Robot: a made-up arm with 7 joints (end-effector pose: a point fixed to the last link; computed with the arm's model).
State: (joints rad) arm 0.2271 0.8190 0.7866 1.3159 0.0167 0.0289 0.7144
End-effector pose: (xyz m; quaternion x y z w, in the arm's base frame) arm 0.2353 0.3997 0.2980 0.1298 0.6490 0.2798 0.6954
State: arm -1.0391 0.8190 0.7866 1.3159 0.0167 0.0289 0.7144
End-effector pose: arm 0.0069 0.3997 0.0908 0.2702 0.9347 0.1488 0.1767
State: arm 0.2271 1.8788 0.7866 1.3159 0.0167 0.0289 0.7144
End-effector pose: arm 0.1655 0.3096 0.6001 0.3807 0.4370 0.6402 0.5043
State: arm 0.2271 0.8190 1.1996 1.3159 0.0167 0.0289 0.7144
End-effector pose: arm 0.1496 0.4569 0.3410 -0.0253 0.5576 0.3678 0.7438
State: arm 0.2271 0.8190 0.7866 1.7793 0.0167 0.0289 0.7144
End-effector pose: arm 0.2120 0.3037 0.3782 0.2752 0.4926 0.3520 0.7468
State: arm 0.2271 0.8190 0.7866 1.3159 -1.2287 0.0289 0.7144
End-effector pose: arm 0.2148 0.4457 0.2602 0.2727 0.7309 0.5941 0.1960
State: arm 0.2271 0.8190 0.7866 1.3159 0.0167 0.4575 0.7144
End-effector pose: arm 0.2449 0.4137 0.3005 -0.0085 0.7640 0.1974 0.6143
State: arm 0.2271 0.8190 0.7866 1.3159 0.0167 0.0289 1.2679
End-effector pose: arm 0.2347 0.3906 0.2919 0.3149 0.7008 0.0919 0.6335
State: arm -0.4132 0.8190 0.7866 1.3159 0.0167 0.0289 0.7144
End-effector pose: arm 0.1537 0.3997 0.1557 0.2113 0.8349 0.2248 0.4559
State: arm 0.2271 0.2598 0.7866 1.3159 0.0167 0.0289 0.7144
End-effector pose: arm 0.2696 0.3110 0.1495 -0.0219 0.6910 0.0513 0.7207
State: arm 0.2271 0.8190 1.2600 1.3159 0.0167 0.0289 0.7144
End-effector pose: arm 0.1349 0.4634 0.3447 -0.0481 0.5421 0.3794 0.7482
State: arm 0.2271 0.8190 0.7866 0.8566 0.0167 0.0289 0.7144
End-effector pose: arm 0.2244 0.4599 0.1877 -0.0212 0.7698 0.1935 0.6079
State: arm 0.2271 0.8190 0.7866 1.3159 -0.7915 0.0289 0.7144
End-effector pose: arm 0.2286 0.4282 0.2672 0.2321 0.7341 0.5046 0.3907
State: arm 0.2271 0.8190 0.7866 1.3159 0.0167 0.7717 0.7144
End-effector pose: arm 0.2506 0.4247 0.2979 -0.1101 0.8263 0.1310 0.5366
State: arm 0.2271 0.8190 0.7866 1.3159 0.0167 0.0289 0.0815
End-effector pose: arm 0.2290 0.4085 0.3039 -0.0930 0.5297 0.4679 0.7013
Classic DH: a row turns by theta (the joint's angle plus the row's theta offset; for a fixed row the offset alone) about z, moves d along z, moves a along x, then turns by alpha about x. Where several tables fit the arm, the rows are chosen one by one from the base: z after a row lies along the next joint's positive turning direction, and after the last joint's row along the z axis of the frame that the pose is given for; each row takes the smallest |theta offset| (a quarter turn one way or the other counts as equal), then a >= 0, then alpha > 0; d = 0 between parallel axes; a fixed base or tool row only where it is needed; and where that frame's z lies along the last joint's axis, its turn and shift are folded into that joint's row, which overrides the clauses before.
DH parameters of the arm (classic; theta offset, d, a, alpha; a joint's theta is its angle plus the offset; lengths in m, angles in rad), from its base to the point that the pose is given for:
base (fixed): 0 0.35 -0.02 1.5708
joint 1: -1.5708 -0.09 0.03 -1.5708
joint 2: 1.5708 0 0.02 -1.5708
joint 3: 1.5708 -0.23 0.01 -1.5708
joint 4: 0 0.02 -0.01 1.5708
joint 5: 0 -0.27 0.03 1.5708
joint 6: 1.5708 -0.04 0.01 1.5708
joint 7: -1.5708 -0.04 0 1.5708
tool (fixed): 1.5708 0.02 0 0

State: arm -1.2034 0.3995 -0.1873 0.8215 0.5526 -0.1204 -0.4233
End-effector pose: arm -0.3324 0.1858 0.0122 0.0193 -0.9471 -0.2898 0.1363
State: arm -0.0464 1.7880 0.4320 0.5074 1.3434 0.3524 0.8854
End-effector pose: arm 0.1665 0.5118 0.4808 -0.0538 0.6984 0.0646 0.7108
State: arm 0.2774 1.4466 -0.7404 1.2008 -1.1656 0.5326 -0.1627
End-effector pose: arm 0.2118 0.4252 0.1523 -0.6428 -0.2141 -0.7354 0.0143
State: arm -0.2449 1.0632 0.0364 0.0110 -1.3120 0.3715 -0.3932
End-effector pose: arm -0.1167 0.5403 0.0694 -0.5755 -0.4705 -0.5444 0.3887
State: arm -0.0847 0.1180 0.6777 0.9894 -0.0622 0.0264 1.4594
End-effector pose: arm 0.1684 0.2265 -0.0445 0.0999 0.7864 -0.3978 0.4620
